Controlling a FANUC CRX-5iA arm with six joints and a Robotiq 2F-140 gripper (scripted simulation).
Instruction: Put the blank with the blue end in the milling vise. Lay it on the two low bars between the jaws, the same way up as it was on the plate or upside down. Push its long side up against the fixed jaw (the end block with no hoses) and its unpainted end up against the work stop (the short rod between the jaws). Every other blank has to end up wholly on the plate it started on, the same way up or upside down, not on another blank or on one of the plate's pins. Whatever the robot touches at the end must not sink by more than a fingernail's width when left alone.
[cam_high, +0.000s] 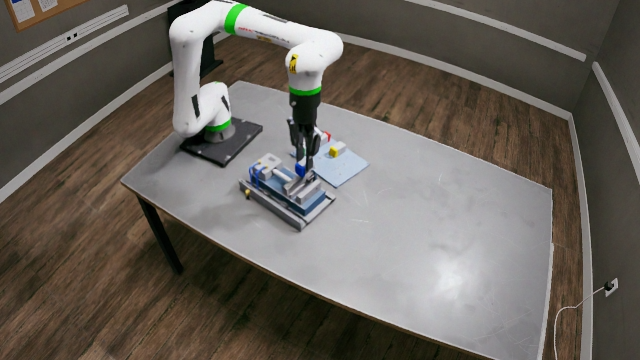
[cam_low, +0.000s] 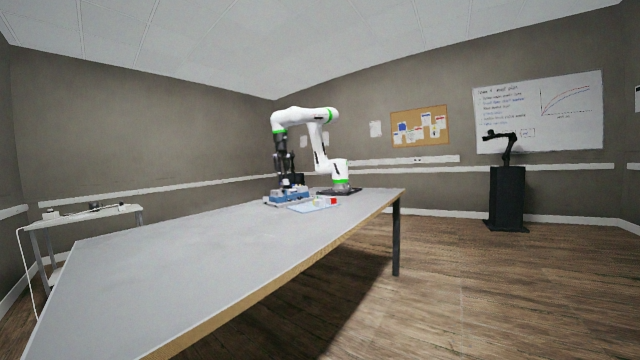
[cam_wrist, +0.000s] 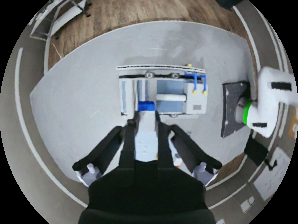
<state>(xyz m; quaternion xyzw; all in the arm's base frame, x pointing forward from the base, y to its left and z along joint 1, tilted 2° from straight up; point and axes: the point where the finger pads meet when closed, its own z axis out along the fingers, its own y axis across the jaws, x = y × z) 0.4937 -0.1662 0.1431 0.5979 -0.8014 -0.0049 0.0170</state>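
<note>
Now: hand 30 mm short of the plain end block, 40 mm to the left of it and 100 mm above it. The rest, counted from my hand: yellow-ended blank: 30 mm ahead, 260 mm to the left, 150 mm below; red-ended blank: 60 mm behind, 300 mm to the left, 150 mm below; light blue plate: 10 mm ahead, 220 mm to the left, 170 mm below.
</note>
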